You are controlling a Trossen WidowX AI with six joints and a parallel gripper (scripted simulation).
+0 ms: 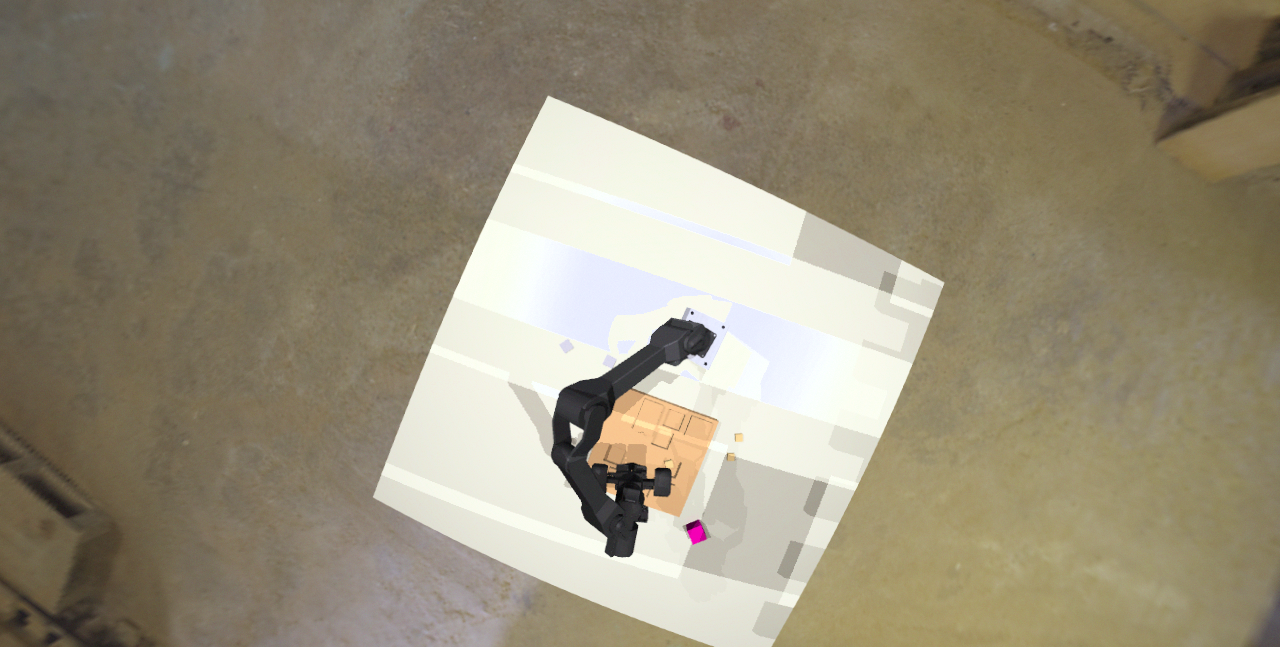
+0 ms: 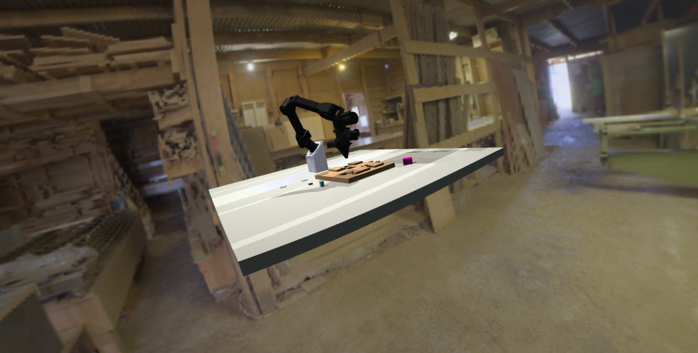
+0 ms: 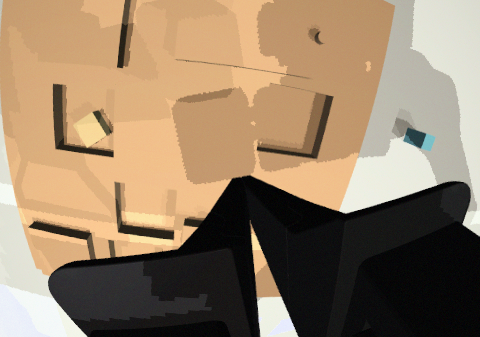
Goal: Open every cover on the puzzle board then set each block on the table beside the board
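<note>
Right now my gripper tip is 70 mm above the tan wooden puzzle board, 60 mm to the right of it and 30 mm past it. Round my gripper tip: teal block (170 mm to the right, 70 mm below, 60 mm ahead); magenta block (280 mm to the left, 120 mm ahead, 70 mm below).
</note>
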